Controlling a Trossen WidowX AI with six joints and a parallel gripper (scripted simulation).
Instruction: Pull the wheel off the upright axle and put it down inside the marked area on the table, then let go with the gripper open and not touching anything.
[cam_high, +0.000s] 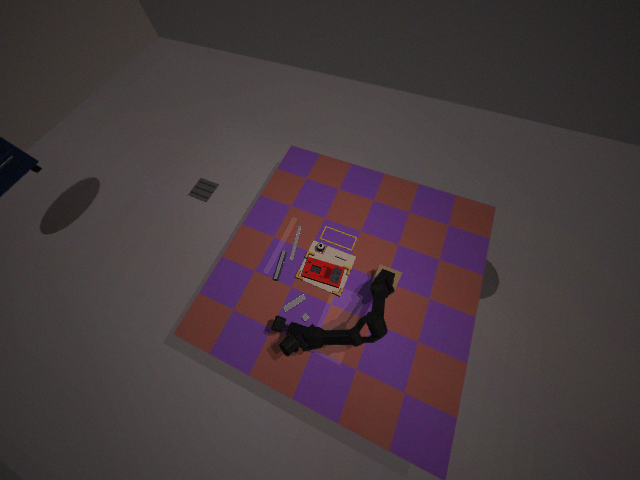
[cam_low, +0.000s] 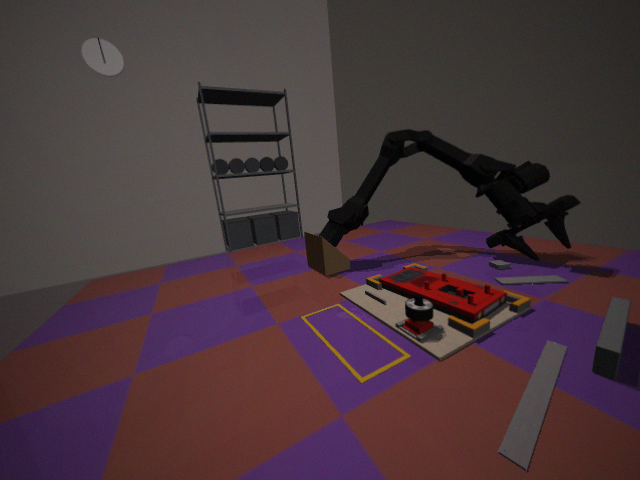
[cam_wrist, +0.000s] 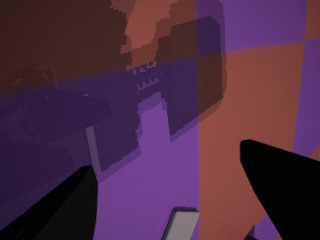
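My gripper tip is 430 mm to the left of the wheel and 10 mm below it. Round my gripper tip: axle 430 mm to the right.
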